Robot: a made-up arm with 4 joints.
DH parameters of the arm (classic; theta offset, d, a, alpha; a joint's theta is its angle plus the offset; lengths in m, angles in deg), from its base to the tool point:
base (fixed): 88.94 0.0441 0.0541 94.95
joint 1: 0 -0.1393 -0.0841 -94.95
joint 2: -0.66 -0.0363 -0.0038 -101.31
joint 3: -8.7 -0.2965 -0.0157 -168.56
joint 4: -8.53 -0.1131 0.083 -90
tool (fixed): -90 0.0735 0 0
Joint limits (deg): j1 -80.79..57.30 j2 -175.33..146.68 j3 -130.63..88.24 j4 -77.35..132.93
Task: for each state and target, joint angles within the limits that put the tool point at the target. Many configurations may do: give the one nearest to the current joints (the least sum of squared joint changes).
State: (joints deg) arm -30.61 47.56 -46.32 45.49
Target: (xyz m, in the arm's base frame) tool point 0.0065 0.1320 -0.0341
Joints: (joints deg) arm -55.93 86.37 -69.84 60.60
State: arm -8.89 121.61 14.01 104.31
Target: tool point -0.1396 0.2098 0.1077
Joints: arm -31.97 109.78 16.29 89.21
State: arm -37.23 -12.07 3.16 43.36
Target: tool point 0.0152 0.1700 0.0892
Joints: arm -59.28 16.58 21.48 29.74
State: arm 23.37 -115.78 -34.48 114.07
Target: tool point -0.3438 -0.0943 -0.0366
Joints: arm 54.50 -119.66 9.92 117.69
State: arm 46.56 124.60 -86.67 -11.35
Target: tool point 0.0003 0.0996 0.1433
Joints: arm 44.21 87.06 -97.86 16.03
